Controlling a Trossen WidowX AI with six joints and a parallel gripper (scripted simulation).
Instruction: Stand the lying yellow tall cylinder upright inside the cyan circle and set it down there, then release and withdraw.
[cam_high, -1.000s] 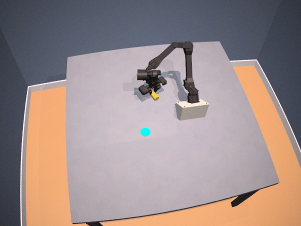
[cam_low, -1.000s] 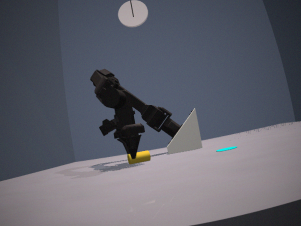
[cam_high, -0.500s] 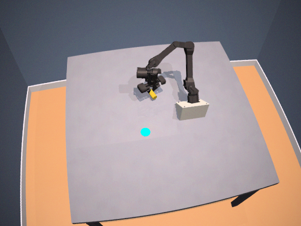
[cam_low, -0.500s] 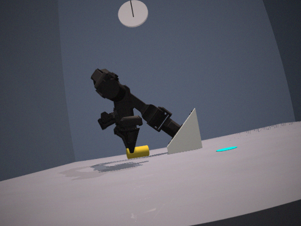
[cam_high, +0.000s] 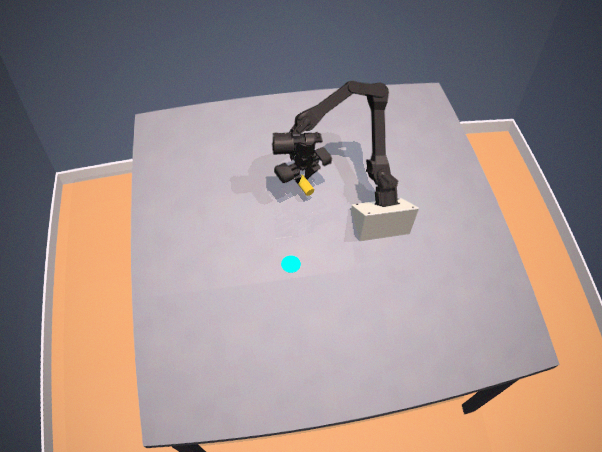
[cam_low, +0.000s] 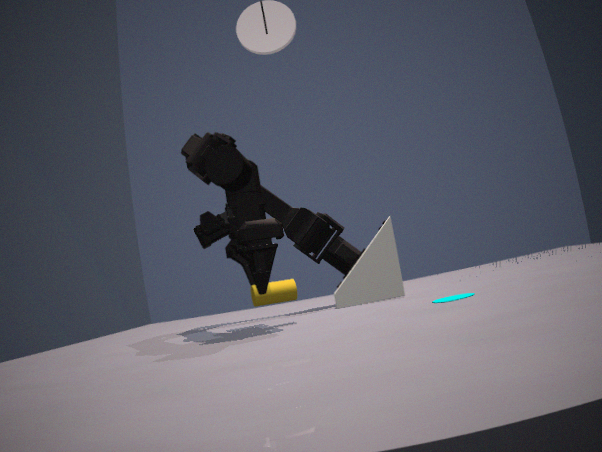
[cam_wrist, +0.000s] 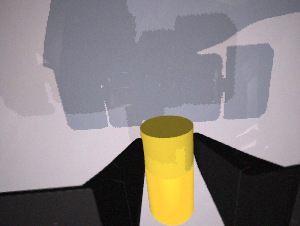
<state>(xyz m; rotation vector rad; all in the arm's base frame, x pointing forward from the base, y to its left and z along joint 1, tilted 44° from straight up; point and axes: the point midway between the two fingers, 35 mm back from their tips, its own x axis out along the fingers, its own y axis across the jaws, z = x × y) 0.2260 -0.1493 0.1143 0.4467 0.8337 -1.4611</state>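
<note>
My gripper tip is now 26 cm to the right of the cyan circle, 12 cm short of it and 5 cm above it. Also, from my gripper tip: yellow tall cylinder (2 cm to the left).
</note>
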